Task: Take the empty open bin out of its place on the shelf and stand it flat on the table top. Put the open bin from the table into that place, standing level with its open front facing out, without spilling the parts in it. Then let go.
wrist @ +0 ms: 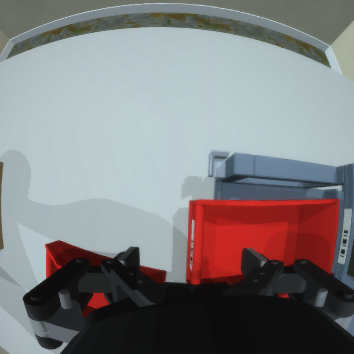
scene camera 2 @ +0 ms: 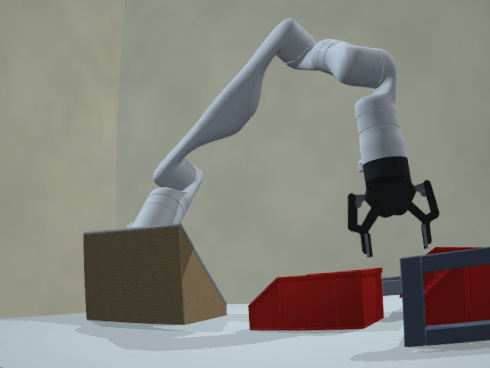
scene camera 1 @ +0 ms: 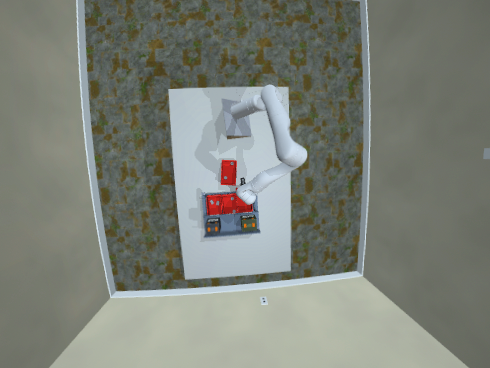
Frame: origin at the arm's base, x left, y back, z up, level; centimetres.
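Seen in the pictures: gripper, fingertip midpoint: [wrist: 190,260] [scene camera 2: 398,253]; arm's base at its link origin: [scene camera 2: 136,265] [scene camera 1: 235,112].
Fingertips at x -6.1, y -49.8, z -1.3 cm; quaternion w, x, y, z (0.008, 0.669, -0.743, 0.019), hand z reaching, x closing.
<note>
Offsets run from my fingertips to a thing's top centre. "*": to the spot under its first point.
The empty red open bin @[* dy -15.3, dx -2.7, dz -8.4 cm] [scene camera 1: 243,207] [wrist: 265,235] sits in the shelf [scene camera 1: 231,223] [scene camera 2: 414,300] [wrist: 295,169], in the right place of the front row in scene camera 1, partly hidden by the arm. Another red bin @[* dy +12.3, dx -7.6, dz -9.2 cm] [scene camera 1: 228,172] [scene camera 2: 320,305] [wrist: 94,304] stands flat on the table between the robot base and the shelf, with small parts in it. My gripper [scene camera 2: 397,249] [wrist: 190,260] is open and empty, pointing down above the bins' height near the shelf's front. In the wrist view its fingertips lie either side of the empty bin's front wall.
Two more red bins @[* dy -8.0, dx -23.6, dz -8.6 cm] [scene camera 1: 213,204] @[* dy -11.3, dx -13.1, dz -8.6 cm] [scene camera 1: 228,205] with small parts stand beside the empty one in the shelf. Two dark boxes with orange marks @[* dy -17.0, dx -24.4, dz +12.7 cm] [scene camera 1: 212,226] @[dy -22.8, dx -1.9, dz +10.4 cm] [scene camera 1: 248,224] stand behind them. The wedge-shaped robot base [scene camera 1: 239,125] [scene camera 2: 132,275] stands at the table's other end.
</note>
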